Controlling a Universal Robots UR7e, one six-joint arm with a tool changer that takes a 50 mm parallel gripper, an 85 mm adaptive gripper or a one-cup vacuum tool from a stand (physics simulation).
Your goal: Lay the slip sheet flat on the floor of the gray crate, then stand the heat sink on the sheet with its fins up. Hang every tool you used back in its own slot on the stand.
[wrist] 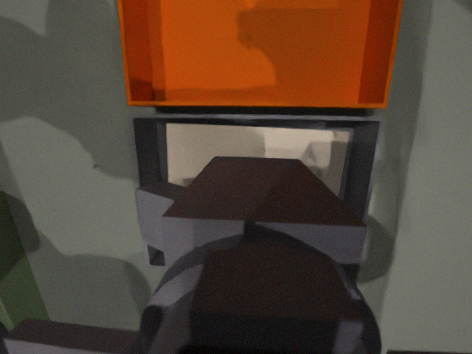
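Observation:
The gray crate (367, 150) is in the middle of the wrist view, its near part hidden behind the tool. The beige slip sheet (215, 142) shows flat inside the crate's walls, beyond the tool, with shadows across it. My gripper, the vacuum tool (257, 192), is over the crate, its dark body covering the near part of the sheet. The cup is hidden under the body; the sheet sits level beneath it, held by the tool. How close the sheet is to the crate floor cannot be told. The heat sink and the tool stand's slots cannot be made out.
An orange bin (215, 55) stands right beside the far wall of the gray crate, with a narrow dark gap between. A green object (22, 280) shows at the lower left edge. A dark edge shows at the bottom right corner.

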